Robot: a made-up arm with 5 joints. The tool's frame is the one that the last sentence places.
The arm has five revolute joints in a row. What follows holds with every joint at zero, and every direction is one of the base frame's. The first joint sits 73.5 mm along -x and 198.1 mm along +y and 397.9 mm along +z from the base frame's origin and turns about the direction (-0.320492, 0.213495, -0.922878). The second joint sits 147.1 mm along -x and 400.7 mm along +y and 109 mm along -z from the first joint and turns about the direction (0.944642, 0.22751, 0.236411). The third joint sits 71.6 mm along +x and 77 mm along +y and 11.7 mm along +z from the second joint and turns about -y. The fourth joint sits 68.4 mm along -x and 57.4 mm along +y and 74.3 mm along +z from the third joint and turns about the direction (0.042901, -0.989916, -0.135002). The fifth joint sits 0.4 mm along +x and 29.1 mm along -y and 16.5 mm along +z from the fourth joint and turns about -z. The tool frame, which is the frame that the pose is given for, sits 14.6 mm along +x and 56.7 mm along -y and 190.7 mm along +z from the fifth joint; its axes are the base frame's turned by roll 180, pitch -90 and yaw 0 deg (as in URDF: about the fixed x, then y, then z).
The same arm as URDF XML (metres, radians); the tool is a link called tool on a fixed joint. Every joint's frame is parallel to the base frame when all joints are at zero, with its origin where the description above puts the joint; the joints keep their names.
<robot name="arm">
<joint name="joint 1" type="continuous"><parent link="base"/><child link="link1"/><origin xyz="-0.0735 0.1981 0.3979" rpy="0.0000 0.0000 0.0000"/><axis xyz="-0.320492 0.213495 -0.922878"/></joint>
<joint name="joint 2" type="continuous"><parent link="link1"/><child link="link2"/><origin xyz="-0.1471 0.4007 -0.1090" rpy="0.0000 0.0000 0.0000"/><axis xyz="0.944642 0.22751 0.236411"/></joint>
<joint name="joint 3" type="continuous"><parent link="link2"/><child link="link3"/><origin xyz="0.0716 0.0770 0.0117" rpy="0.0000 0.0000 0.0000"/><axis xyz="0 -1 0"/></joint>
<joint name="joint 4" type="continuous"><parent link="link3"/><child link="link4"/><origin xyz="-0.0684 0.0574 0.0743" rpy="0.0000 0.0000 0.0000"/><axis xyz="0.042901 -0.989916 -0.135002"/></joint>
<joint name="joint 5" type="continuous"><parent link="link4"/><child link="link5"/><origin xyz="0.0004 -0.0291 0.0165" rpy="0.0000 0.0000 0.0000"/><axis xyz="0 0 -1"/></joint>
<joint name="tool_joint" type="fixed"><parent link="link5"/><child link="tool"/><origin xyz="0.0146 -0.0567 0.1907" rpy="3.1416 -1.5708 0.0000"/></joint>
<link name="base"/>
<link name="link1"/>
<link name="link2"/>
<link name="link3"/>
<link name="link4"/>
<link name="link5"/>
<link name="tool"/>
</robot>

